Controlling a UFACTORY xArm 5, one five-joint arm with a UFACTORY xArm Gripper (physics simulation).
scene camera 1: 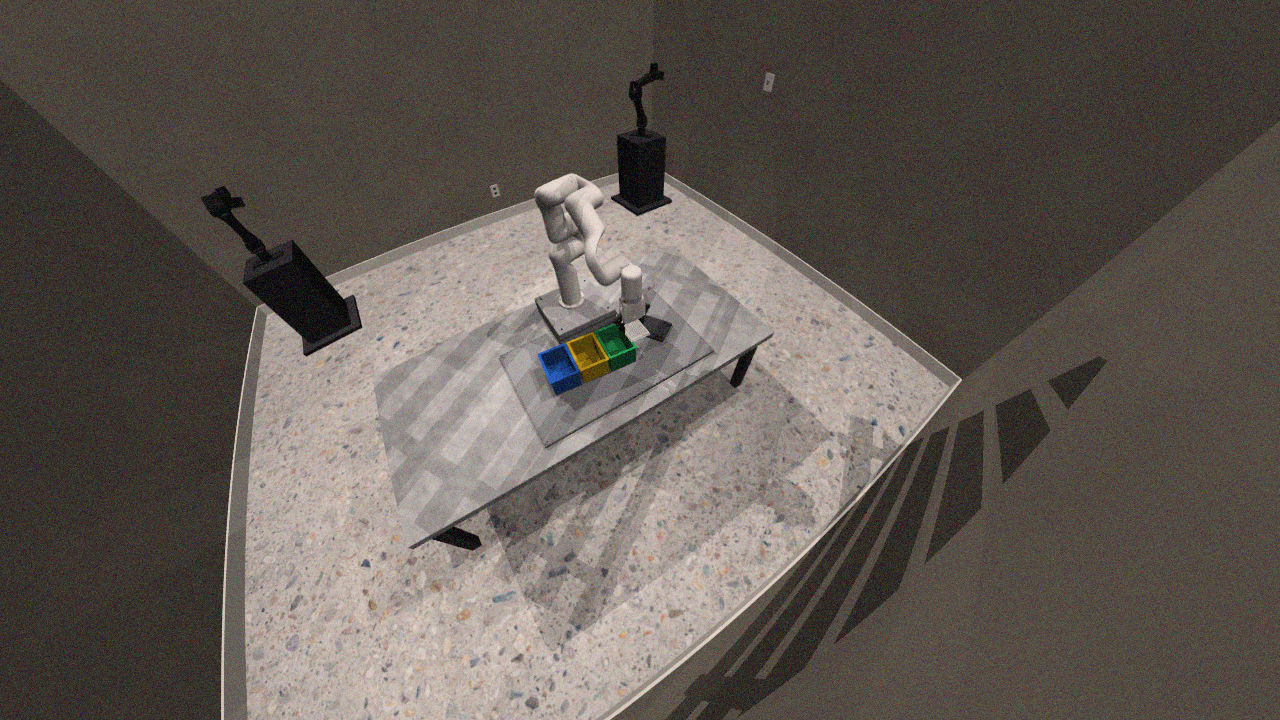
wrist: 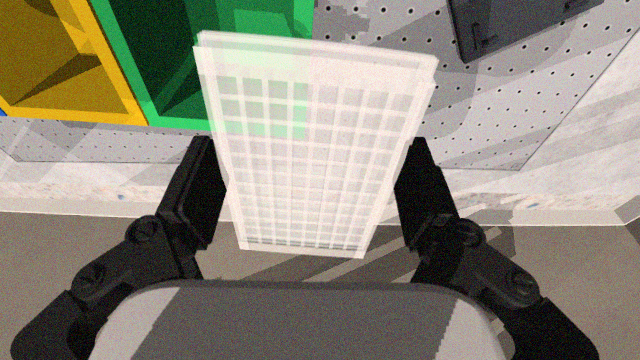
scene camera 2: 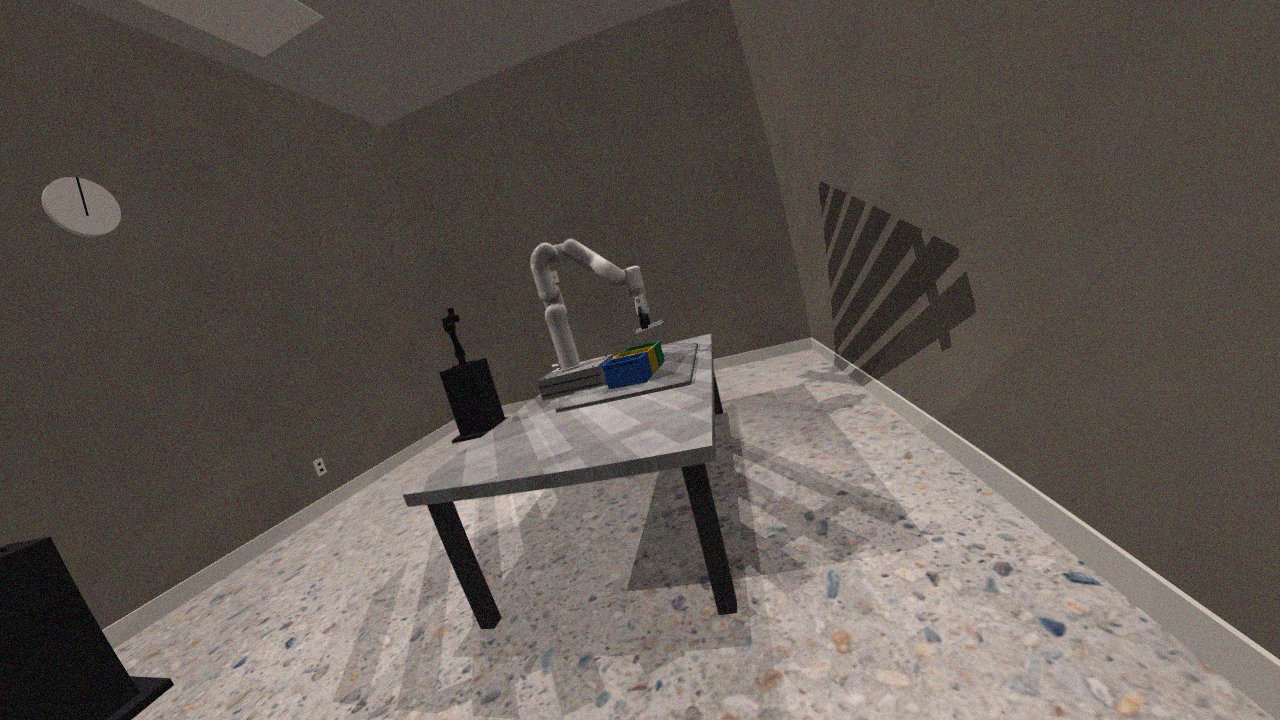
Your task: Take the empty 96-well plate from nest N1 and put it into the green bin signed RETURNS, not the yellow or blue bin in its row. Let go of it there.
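My gripper [scene camera 1: 633, 320] [scene camera 2: 643, 320] [wrist: 309, 157] is shut on the clear, pale 96-well plate [scene camera 1: 637, 332] [scene camera 2: 652, 326] [wrist: 320, 150], with one black finger on each long side. The plate is held in the air, above the bins' height. In the wrist view its far left part overlaps the near right corner of the green bin [scene camera 1: 617, 359] [scene camera 2: 660, 355] [wrist: 175, 122]; the rest lies right of the bin. The yellow bin [scene camera 1: 595, 368] [scene camera 2: 654, 360] [wrist: 75, 114] stands beside the green one, then the blue bin [scene camera 1: 563, 382] [scene camera 2: 628, 368]. The RETURNS sign is not legible.
A dark flat nest [scene camera 1: 658, 328] [wrist: 510, 25] lies right of the green bin on the perforated board [scene camera 1: 626, 389] [wrist: 480, 125]; its label does not show. The board lies on the table [scene camera 1: 447, 420] [scene camera 2: 572, 447]. Black pedestals [scene camera 1: 299, 295] [scene camera 1: 641, 165] with small dark arms stand behind the table.
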